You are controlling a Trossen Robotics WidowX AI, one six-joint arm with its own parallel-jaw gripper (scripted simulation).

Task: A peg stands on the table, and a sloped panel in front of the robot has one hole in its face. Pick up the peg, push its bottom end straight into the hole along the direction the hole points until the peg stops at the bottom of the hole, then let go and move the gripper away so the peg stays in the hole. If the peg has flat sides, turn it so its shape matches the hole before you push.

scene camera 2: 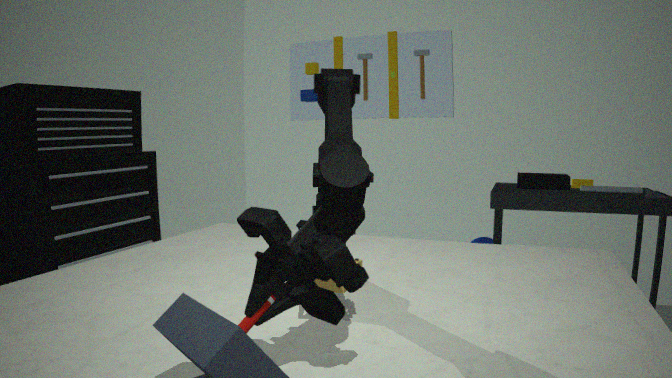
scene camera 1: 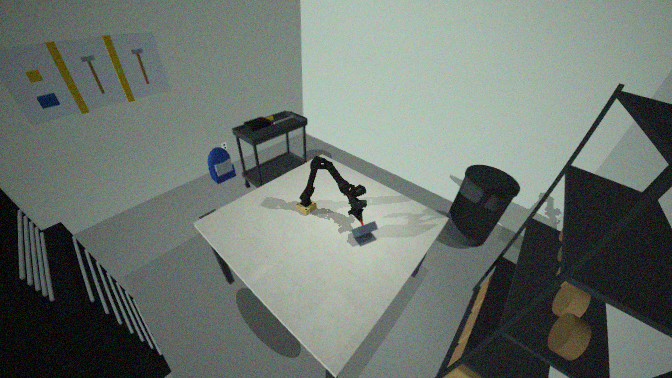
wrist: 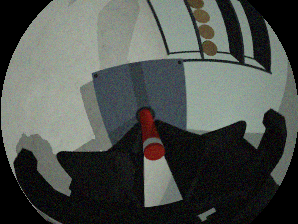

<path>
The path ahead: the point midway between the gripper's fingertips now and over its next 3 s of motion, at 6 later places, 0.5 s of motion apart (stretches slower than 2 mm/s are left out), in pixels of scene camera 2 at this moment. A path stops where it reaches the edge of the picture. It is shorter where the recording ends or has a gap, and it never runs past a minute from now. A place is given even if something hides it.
My gripper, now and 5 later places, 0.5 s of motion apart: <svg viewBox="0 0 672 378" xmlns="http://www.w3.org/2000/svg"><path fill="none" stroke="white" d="M250 320L245 325L245 326L258 314L273 299L287 284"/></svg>
</path>
